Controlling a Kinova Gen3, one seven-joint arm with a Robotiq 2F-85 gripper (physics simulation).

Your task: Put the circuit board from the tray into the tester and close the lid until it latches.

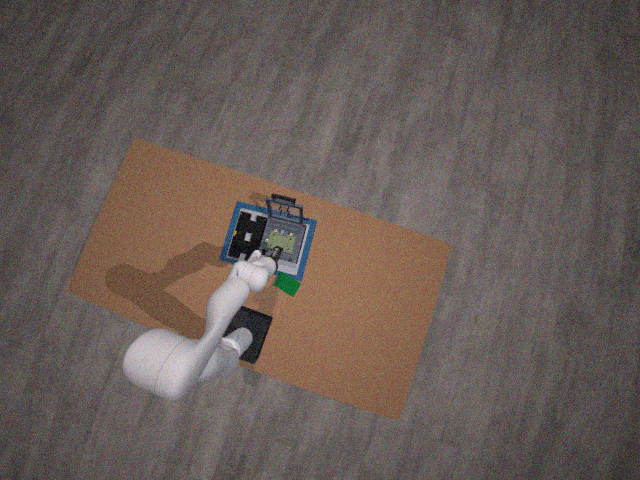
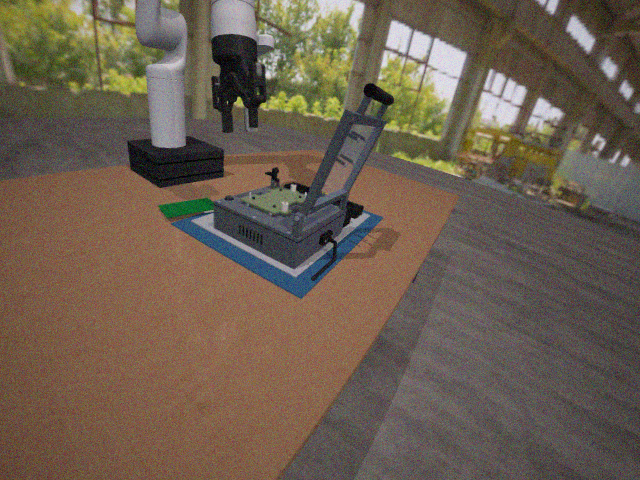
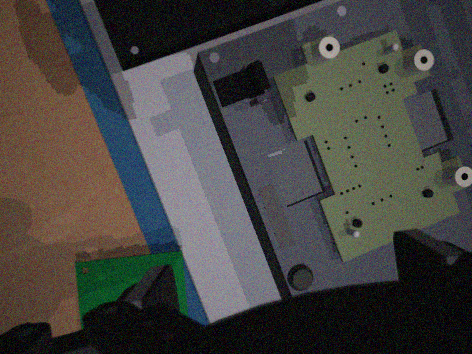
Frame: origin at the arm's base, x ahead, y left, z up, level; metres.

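Seen in the pictures: gripper, fingertip midpoint: (image 2: 238, 132) (image 3: 285, 275); arm's base, link origin: (image 1: 241, 338) (image 2: 169, 144).
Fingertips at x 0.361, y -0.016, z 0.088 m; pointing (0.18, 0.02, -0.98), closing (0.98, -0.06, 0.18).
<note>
Offsets run from my fingertips to a thing's middle. "*": to the spot under its first point. Level surfaces: height alone.
The grey tester (image 1: 299, 237) (image 2: 279, 242) (image 3: 285, 175) has its lid (image 1: 301, 214) (image 2: 329, 161) raised, leaning back, handle on top. A yellow-green board @(dx +0.093, dy +0.038, dz -0.106 m) (image 1: 281, 241) (image 2: 276, 200) (image 3: 365, 160) with small holes and round white posts lies flat in the tester. A black latch piece @(* dx +0.025, dy +0.075, dz -0.085 m) (image 2: 273, 176) (image 3: 242, 82) stands up at the tester's edge. A black tray-like part @(* dx +0.013, dy +0.219, dz -0.155 m) (image 1: 240, 242) (image 3: 200, 20) lies beside the tester. My gripper (image 1: 275, 252) (image 2: 239, 128) (image 3: 284, 275) is open, with nothing between its fingers, high above the tester's front area.
A flat bright green rectangle @(* dx -0.079, dy -0.065, dz -0.163 m) (image 1: 287, 284) (image 2: 188, 207) (image 3: 115, 275) lies off the corner of the blue-bordered mat @(dz -0.171 m) (image 1: 310, 237) (image 2: 237, 253) (image 3: 125, 160). A black cable @(* dx +0.224, dy +0.044, dz -0.154 m) (image 2: 334, 250) hangs from the tester's back. My arm's black base (image 1: 261, 335) (image 2: 175, 160) stands farther off.
</note>
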